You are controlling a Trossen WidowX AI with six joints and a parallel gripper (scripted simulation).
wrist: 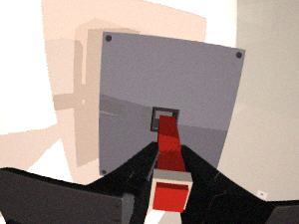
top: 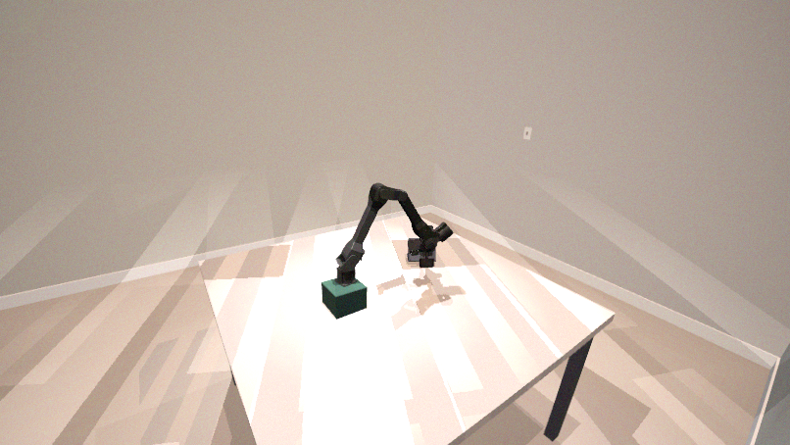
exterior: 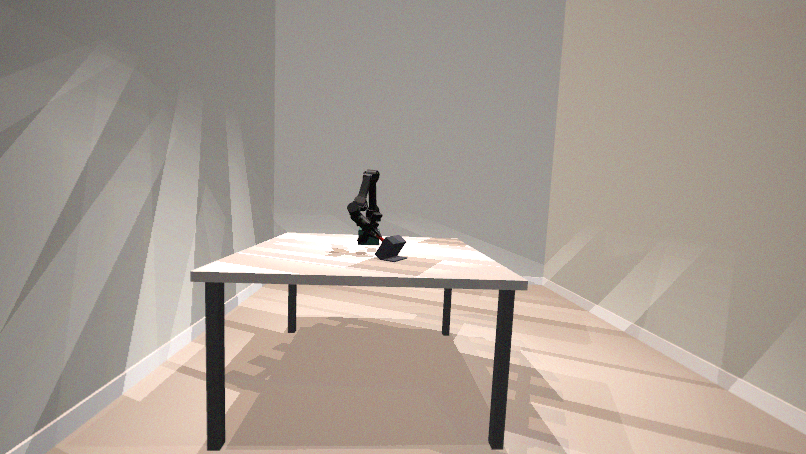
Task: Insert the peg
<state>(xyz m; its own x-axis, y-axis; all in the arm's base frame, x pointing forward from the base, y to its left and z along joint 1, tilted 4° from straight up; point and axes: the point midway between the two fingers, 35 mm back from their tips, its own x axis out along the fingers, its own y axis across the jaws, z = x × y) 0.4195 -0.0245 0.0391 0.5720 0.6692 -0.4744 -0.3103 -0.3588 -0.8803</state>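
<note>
My gripper tip is now 4 cm short of the panel, 5 cm to the right of it and 4 cm above it. The rest, counted from my gripper tip: red square peg 1 cm behind, 1 cm to the right, 1 cm above.
</note>
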